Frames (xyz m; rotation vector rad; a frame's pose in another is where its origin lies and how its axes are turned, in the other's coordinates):
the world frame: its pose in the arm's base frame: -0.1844 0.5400 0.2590 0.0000 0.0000 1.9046
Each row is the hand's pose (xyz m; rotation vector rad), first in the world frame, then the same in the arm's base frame.
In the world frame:
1: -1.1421 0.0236 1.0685 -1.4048 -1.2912 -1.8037
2: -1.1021 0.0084 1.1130 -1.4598 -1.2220 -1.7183
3: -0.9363 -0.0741 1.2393 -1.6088 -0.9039 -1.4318
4: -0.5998 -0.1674 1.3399 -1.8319 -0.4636 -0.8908
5: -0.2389 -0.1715 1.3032 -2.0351 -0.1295 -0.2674
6: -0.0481 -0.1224 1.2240 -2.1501 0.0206 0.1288
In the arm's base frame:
1: 0.1675 -0.5468 1.3275 0.1956 -1.5596 -0.3965
2: 0.1688 -0.5040 1.3720 0.1248 -1.5876 -0.3146
3: 0.1924 -0.3203 1.4983 -0.1731 -1.6181 -0.0167
4: 0.1703 0.0282 1.5989 -0.6590 -1.6959 0.4547
5: 0.0559 0.3705 1.5622 -1.1372 -1.8343 0.9049
6: -0.0530 0.5347 1.4830 -1.4195 -1.9548 1.1452

